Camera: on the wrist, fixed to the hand. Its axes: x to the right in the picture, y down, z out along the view.
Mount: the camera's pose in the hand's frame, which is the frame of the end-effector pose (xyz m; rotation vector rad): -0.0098 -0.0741 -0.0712 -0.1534 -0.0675 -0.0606
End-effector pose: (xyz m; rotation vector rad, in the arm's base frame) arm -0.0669 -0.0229 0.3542 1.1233 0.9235 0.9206
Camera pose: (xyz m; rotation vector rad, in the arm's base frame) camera -0.1272 -0.0230 0.2704 0.9846 0.8137 0.8836
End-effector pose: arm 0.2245 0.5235 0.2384 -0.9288 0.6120 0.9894
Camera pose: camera 0.2847 0.4396 0.2389 -1.0389 0.4533 1.0195
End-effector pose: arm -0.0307 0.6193 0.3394 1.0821 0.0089 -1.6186
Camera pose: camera -0.0441 0.6912 0.2666 0.9168 0.1203 -1.6794
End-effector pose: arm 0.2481 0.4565 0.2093 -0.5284 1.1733 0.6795
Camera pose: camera 0.2530 0.3539 0.1987 -0.6626 1.0432 0.7334
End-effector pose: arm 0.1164 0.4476 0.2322 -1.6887 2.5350 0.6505
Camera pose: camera 0.2008 0.4069 0.2755 -1.7486 2.4346 0.9022
